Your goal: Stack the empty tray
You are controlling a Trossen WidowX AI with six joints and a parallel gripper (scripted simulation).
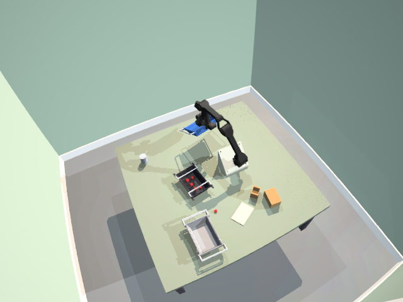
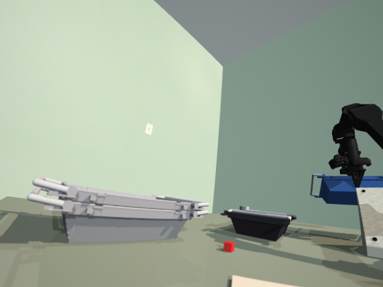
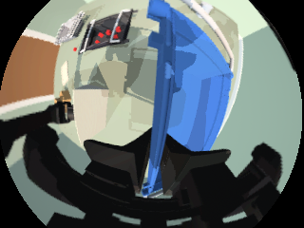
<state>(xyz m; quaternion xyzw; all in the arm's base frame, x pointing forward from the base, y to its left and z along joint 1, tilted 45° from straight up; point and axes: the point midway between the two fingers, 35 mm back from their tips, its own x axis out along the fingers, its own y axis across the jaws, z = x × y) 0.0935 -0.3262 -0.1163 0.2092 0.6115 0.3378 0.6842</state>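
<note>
Right now the blue tray is 10 mm ahead of my gripper tip and 70 mm to the right of it. From my gripper tip the other things lie so: sheet 80 mm ahead, 680 mm to the left, 180 mm below.
</note>
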